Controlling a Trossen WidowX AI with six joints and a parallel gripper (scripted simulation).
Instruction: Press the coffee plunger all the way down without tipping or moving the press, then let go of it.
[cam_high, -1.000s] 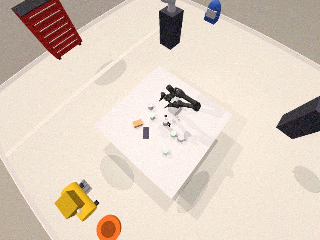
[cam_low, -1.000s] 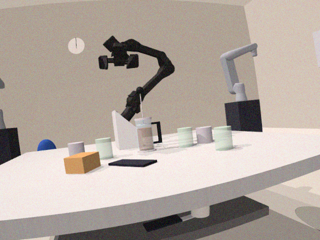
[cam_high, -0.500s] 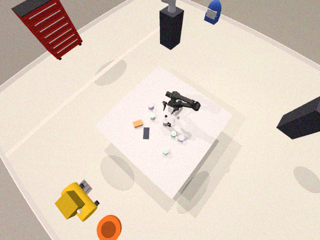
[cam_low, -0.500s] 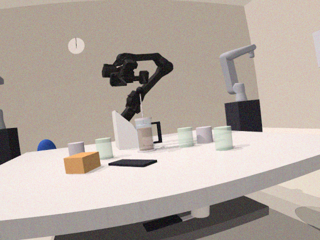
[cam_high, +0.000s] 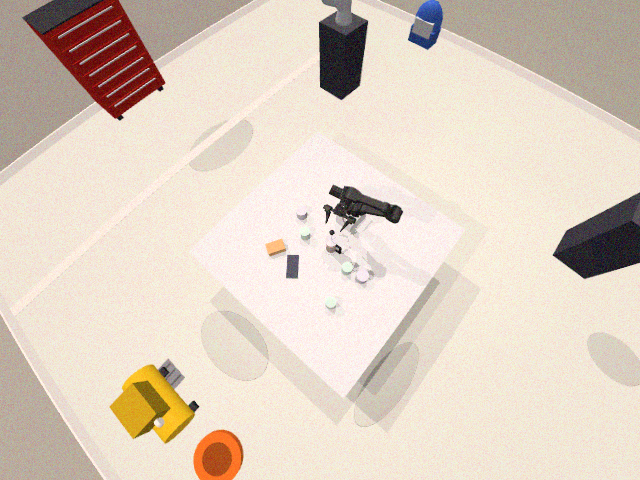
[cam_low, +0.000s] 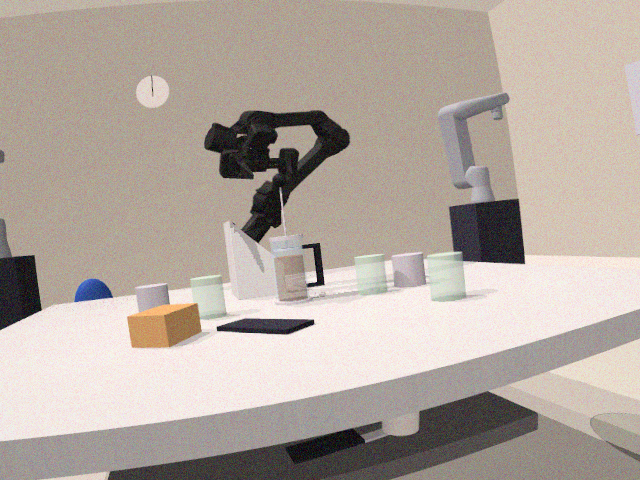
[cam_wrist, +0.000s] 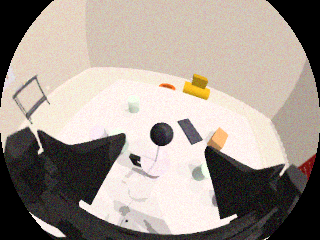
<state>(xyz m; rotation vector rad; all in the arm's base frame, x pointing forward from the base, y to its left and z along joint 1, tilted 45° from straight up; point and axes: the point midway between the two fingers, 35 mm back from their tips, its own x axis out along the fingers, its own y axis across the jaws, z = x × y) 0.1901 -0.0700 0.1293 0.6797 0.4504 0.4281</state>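
Now: the coffee press 15 cm below my gripper tip, 3 cm to the left of it and 2 cm ahead of it. Also, from my gripper tip: orange block (26 cm ahead, 25 cm to the right, 25 cm below).
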